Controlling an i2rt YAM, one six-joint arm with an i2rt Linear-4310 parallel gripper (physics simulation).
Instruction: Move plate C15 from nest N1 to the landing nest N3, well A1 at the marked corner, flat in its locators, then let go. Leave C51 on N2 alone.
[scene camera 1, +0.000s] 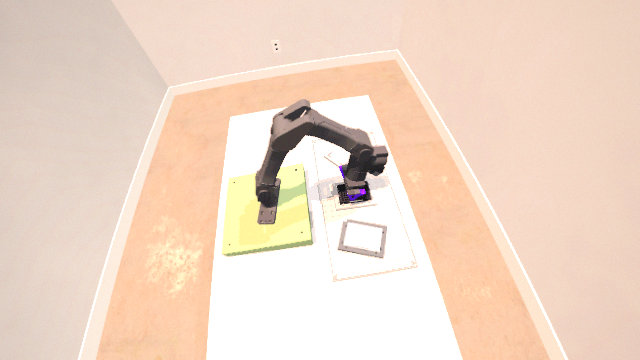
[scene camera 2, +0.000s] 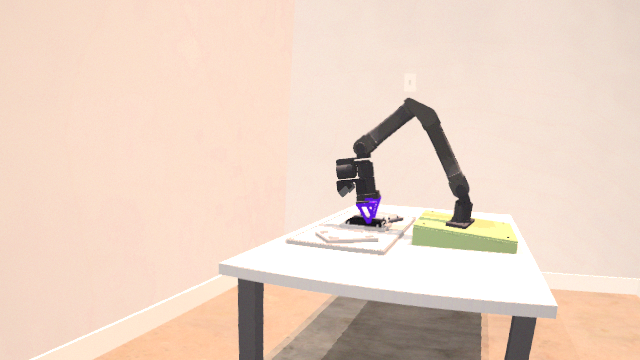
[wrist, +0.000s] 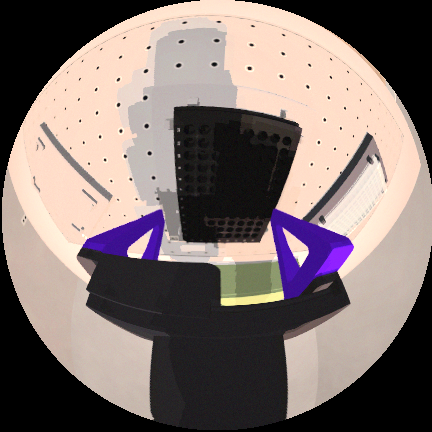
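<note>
A black well plate (scene camera 1: 341, 198) (scene camera 2: 352, 221) (wrist: 240, 170) lies on the middle nest (scene camera 1: 350, 207). A white plate (scene camera 1: 364, 236) (wrist: 357, 192) lies in a dark grey framed nest (scene camera 1: 385, 242) (wrist: 341, 180), at the right of the wrist view. Another nest (scene camera 1: 332, 161) (wrist: 75, 161) is at the left of the wrist view, with no plate on it; the arm partly hides it in scene camera 1. Plate and nest labels are unreadable. My gripper (scene camera 2: 369, 220) (wrist: 217, 214) is open low over the black plate, its purple fingers apart across the plate's width, holding nothing. Exact fingertip height is unclear.
The nests stand on a perforated board (scene camera 1: 397, 252) (scene camera 2: 345, 246) (wrist: 120, 105) on the white table (scene camera 1: 320, 310) (scene camera 2: 450, 275). The arm's base stands on a yellow-green block (scene camera 1: 245, 230) (scene camera 2: 465, 242) beside the board. The arm arches over from the block.
</note>
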